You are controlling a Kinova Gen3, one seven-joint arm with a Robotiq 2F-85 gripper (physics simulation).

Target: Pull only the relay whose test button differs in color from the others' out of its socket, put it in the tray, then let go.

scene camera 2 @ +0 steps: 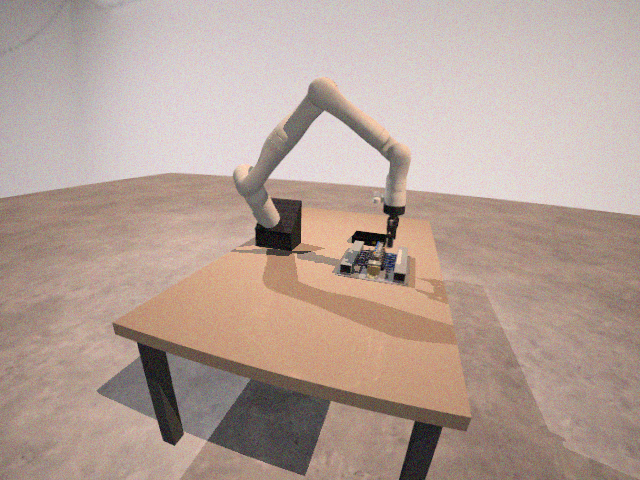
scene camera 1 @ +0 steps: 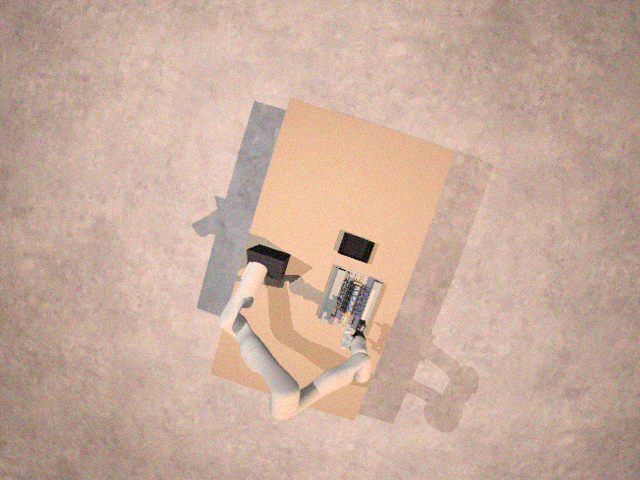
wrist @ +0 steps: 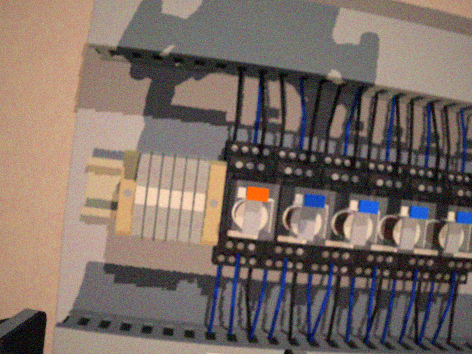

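Note:
The relay with the orange test button sits upright in its socket at the left end of the relay row, beside the grey terminal blocks. The relays to its right, such as the nearest one, have blue buttons and sit in their sockets. My gripper is open and empty. It points down above the panel's near right area in scene camera 1; in the wrist view its fingers show at the bottom edge, below the relay row. The black tray stands beyond the panel.
The panel has a raised grey wiring duct along each long side. Black and blue wires run from the sockets to the ducts. Grey terminal blocks stand left of the relays. A black box stands at the arm's base.

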